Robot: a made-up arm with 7 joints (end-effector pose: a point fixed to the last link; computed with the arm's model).
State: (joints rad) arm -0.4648 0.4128 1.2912 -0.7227 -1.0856 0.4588 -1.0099
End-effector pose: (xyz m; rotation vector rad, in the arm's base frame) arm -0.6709 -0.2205 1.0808 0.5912 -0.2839 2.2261
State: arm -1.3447 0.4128 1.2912 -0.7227 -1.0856 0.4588 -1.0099
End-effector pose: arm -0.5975 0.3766 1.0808 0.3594 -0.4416 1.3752
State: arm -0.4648 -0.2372 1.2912 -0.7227 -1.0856 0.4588 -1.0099
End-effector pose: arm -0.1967 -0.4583 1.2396 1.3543 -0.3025 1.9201
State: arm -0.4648 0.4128 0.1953 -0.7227 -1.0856 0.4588 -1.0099
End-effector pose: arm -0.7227 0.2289 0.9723 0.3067 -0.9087 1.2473
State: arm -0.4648 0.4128 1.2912 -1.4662 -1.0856 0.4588 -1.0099
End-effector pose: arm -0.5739 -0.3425 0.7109 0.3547 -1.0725 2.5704
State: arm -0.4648 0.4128 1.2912 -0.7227 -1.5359 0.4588 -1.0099
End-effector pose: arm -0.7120 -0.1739 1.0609 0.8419 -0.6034 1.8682
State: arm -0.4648 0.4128 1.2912 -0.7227 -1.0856 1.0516 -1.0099
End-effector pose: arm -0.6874 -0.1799 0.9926 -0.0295 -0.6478 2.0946
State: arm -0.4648 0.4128 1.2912 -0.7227 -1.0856 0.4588 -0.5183
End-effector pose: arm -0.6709 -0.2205 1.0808 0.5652 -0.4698 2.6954
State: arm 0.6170 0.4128 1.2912 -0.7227 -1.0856 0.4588 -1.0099
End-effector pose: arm -0.1205 -0.6959 1.0808 -0.7579 -0.0708 -2.8185
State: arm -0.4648 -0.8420 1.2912 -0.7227 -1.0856 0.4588 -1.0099
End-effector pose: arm 0.2391 -0.6768 1.0691 1.9857 -0.2965 1.4714
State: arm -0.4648 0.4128 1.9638 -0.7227 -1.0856 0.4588 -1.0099
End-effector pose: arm -0.4389 -0.3586 1.1987 0.7472 0.2664 2.7377
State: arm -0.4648 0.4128 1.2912 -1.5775 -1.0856 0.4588 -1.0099
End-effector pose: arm -0.5424 -0.3416 0.6582 0.3094 -1.2000 2.6040
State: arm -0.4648 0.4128 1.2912 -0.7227 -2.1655 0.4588 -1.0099
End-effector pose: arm -0.7456 -0.0905 1.0711 1.1129 -0.9785 1.2865
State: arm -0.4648 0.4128 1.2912 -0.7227 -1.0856 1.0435 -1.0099
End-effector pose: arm -0.6876 -0.1805 0.9938 -0.0211 -0.6432 2.0974
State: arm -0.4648 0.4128 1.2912 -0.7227 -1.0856 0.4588 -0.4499
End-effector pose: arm -0.6709 -0.2205 1.0808 0.5589 -0.4978 2.7601
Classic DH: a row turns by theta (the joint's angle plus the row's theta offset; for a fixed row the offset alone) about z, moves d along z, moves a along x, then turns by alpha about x. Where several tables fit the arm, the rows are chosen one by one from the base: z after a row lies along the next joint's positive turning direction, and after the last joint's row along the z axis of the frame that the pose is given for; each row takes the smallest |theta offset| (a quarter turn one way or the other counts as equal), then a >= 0, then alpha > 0; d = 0 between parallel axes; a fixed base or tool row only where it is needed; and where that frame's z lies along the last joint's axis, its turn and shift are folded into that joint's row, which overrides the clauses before.
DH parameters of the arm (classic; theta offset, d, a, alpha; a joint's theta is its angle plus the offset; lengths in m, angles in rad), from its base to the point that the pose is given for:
joint 1: 0 0.373 0 1.5708
joint 2: 0 0.087 0 -1.5708
joint 3: 0 0.564 0.03 -1.5708
joint 4: 0 0.071 -0.021 1.5708
joint 5: 0 0.367 0 1.5708
joint 6: 1.5708 0.136 0.167 1.5708
joint 7: 0 0.023 0 0

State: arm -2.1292 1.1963 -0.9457 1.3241 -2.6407 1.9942 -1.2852
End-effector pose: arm 0.0241 0.4475 0.9827 1.2983 -0.1266 -2.7420
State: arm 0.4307 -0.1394 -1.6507 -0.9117 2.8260 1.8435 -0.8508
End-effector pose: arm 0.2448 0.1483 1.2591 -0.0934 -0.8209 -2.1978
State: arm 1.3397 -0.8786 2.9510 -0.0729 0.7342 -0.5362 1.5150
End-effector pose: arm 0.2649 0.6896 1.1701 0.6507 -1.6149 2.3444
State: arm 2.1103 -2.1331 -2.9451 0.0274 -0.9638 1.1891 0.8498
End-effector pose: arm -0.2495 0.7370 -0.3339 -1.9848 1.0217 1.6676
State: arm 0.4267 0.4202 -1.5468 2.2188 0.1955 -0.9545 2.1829
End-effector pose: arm 0.0709 -0.3857 0.5213 0.3177 -1.9353 -2.0682
